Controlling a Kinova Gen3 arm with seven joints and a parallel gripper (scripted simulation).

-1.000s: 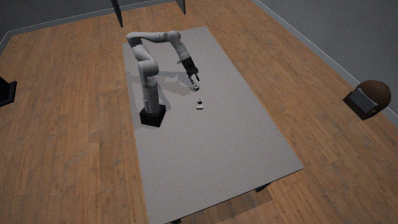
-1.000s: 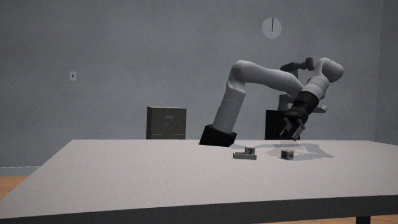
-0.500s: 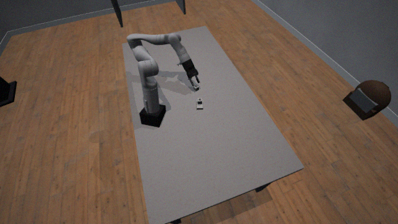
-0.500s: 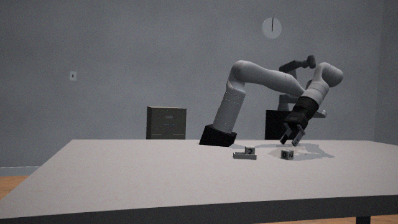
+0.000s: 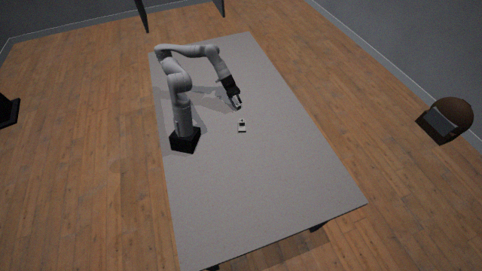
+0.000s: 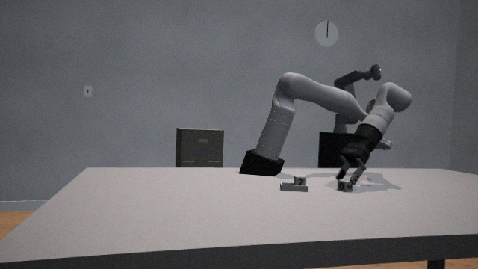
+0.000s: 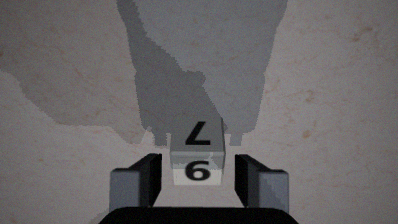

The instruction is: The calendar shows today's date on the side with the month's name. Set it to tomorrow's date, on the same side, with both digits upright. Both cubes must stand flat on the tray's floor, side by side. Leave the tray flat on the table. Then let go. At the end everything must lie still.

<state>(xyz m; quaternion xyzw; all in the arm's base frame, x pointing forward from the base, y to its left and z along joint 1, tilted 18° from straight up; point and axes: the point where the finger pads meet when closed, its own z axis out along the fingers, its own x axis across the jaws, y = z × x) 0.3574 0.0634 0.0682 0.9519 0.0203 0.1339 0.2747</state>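
The digit cube lies 10 mm to the right of my hand and 30 mm below it. Round my hand: calendar tray: 50 mm behind, 160 mm to the right, 30 mm below.
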